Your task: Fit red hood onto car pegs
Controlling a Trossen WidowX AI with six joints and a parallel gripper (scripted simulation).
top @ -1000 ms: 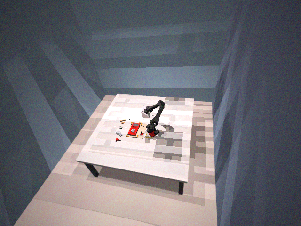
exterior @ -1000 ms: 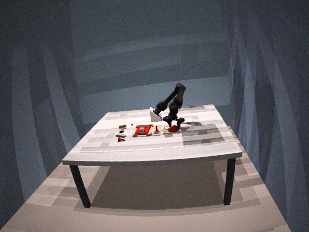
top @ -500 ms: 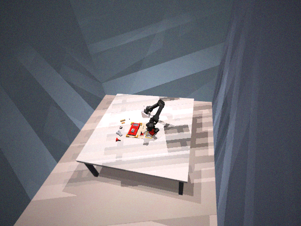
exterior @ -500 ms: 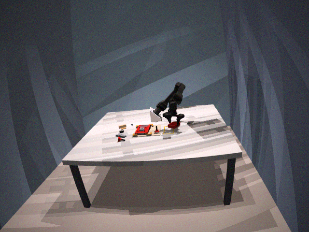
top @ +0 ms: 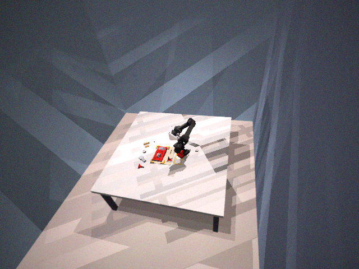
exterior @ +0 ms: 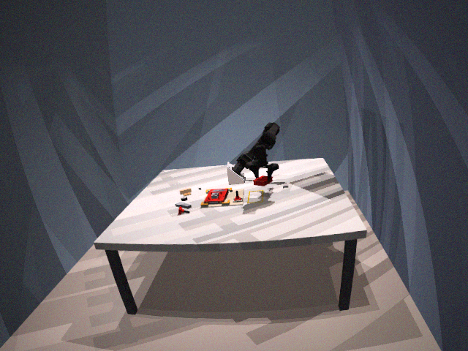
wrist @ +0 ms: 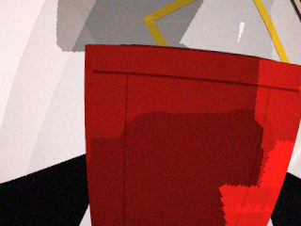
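Now: the jig 40 mm behind my gripper tip, 240 mm to the right of it and 80 mm below it. From my gripper tip the other things lie so: tan piece (210 mm behind, 470 mm to the right, 80 mm below); then red hood (10 mm above).
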